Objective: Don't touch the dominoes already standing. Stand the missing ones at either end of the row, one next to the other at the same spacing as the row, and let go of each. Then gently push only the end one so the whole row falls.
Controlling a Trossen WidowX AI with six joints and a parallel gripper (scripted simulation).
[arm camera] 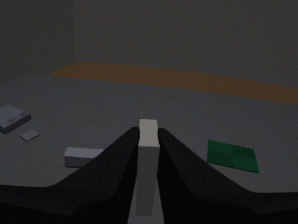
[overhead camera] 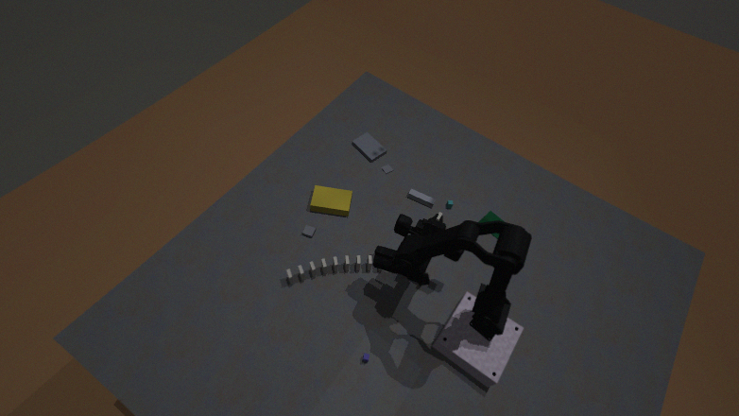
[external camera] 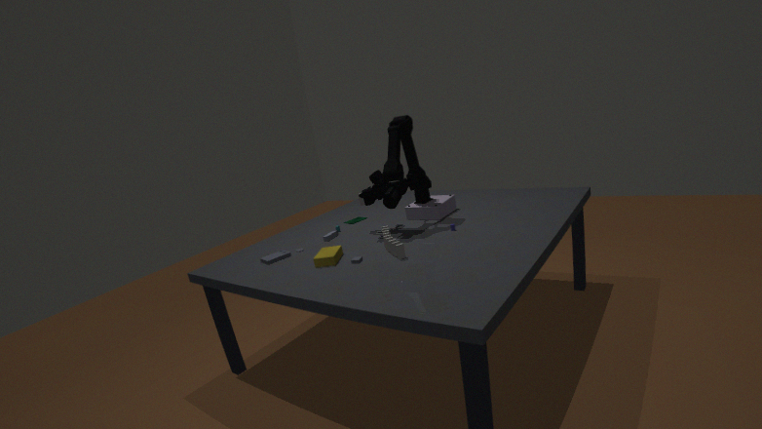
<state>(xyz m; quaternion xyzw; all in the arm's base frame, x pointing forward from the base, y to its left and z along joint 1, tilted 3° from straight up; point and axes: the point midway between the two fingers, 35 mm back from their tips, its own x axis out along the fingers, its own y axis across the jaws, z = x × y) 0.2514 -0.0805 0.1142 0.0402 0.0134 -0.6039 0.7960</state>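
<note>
Right now my gripper tip is 15 cm above the grey bar, 11 cm short of it and 10 cm to the left of it. Round my gripper tip: green card: 20 cm to the right, 16 cm below, 12 cm behind; then small grey square: 27 cm ahead, 16 cm below, 12 cm to the right; then teal cube: 15 cm to the right, 15 cm below, 3 cm ahead.
</note>
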